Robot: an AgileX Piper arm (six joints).
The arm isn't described. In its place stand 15 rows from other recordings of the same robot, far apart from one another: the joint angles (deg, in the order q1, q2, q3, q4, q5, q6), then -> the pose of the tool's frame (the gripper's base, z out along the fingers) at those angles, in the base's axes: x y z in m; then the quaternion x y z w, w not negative.
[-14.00, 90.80, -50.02, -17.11, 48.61, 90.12] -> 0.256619 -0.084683 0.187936 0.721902 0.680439 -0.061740 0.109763
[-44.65, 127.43, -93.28, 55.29, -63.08, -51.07] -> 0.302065 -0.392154 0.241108 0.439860 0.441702 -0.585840 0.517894
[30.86, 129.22, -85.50, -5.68, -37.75, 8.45] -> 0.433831 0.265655 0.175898 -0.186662 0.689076 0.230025 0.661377
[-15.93, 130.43, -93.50, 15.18, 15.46, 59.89] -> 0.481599 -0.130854 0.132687 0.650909 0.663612 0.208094 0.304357
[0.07, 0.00, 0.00, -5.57, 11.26, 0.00] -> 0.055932 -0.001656 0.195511 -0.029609 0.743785 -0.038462 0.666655
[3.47, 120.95, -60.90, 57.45, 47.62, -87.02] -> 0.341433 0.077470 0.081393 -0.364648 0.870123 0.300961 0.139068
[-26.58, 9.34, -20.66, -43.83, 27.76, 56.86] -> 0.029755 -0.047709 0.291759 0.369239 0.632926 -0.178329 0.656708
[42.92, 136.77, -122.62, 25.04, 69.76, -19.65] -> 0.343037 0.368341 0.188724 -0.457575 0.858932 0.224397 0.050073
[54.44, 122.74, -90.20, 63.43, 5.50, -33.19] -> 0.282232 0.408214 0.197847 -0.203125 0.841364 0.363550 0.344497
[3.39, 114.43, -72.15, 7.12, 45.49, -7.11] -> 0.375396 0.030295 0.139865 -0.050661 0.995628 0.044870 0.064389
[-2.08, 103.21, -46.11, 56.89, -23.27, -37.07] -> 0.339025 -0.042446 0.150829 0.223027 0.863972 -0.092758 0.441823
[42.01, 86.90, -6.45, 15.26, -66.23, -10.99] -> 0.159209 0.113903 0.154563 -0.229904 0.728931 0.115968 0.634315
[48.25, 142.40, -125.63, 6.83, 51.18, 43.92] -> 0.352452 0.407551 0.154512 -0.011229 0.970818 0.205505 0.123105
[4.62, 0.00, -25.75, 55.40, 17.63, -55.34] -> 0.002558 0.022967 0.339591 -0.132007 0.559343 0.095622 0.812752
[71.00, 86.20, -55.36, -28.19, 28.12, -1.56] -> 0.120352 0.287293 0.248812 -0.681804 0.643668 0.026549 0.346598
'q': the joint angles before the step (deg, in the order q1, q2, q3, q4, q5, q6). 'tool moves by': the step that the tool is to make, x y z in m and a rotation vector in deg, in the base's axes. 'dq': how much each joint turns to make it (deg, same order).
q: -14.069, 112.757, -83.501, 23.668, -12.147, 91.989
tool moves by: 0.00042, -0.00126, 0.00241, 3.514, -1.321, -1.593
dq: 0.000, 0.001, -0.552, 4.051, 0.138, 0.004
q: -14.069, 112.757, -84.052, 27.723, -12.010, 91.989
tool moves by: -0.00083, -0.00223, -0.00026, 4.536, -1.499, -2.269
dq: -0.087, -0.001, 0.001, 4.761, -0.341, 0.490
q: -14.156, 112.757, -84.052, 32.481, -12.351, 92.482
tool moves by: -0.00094, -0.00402, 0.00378, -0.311, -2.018, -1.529
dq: -0.275, -0.103, -0.001, 0.116, -2.201, 0.583
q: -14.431, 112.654, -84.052, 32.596, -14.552, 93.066
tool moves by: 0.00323, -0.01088, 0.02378, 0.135, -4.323, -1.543
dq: -1.129, 0.000, -4.185, 1.174, 0.076, 0.145
